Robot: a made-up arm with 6 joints.
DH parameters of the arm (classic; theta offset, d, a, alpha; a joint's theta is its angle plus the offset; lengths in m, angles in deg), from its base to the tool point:
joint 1: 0 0.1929 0 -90
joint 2: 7.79 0 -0.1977 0
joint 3: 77.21 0 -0.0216 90
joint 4: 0 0.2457 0 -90
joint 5: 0 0 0.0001 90
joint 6: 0 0.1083 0 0
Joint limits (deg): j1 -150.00..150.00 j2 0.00..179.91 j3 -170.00..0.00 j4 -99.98..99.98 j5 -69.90..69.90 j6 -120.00..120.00
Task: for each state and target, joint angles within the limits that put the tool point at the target. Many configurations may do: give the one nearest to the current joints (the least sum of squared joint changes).
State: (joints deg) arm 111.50 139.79 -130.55 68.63 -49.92 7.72
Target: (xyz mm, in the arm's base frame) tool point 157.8 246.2 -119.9
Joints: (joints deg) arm 75.35 177.41 -91.32 81.83 -57.54 7.72
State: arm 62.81 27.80 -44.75 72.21 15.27 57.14
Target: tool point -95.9 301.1 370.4
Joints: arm 101.57 72.33 -62.35 75.64 18.59 57.14
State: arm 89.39 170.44 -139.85 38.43 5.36 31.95
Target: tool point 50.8 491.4 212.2
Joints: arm 80.98 137.31 -119.08 35.85 24.98 31.95
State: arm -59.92 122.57 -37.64 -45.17 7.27 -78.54
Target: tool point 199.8 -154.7 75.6
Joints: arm -37.18 102.45 -35.69 -44.91 1.81 -78.54
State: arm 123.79 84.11 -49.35 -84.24 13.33 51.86
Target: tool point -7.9 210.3 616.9
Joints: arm 101.17 66.86 -100.24 -89.59 17.69 51.86
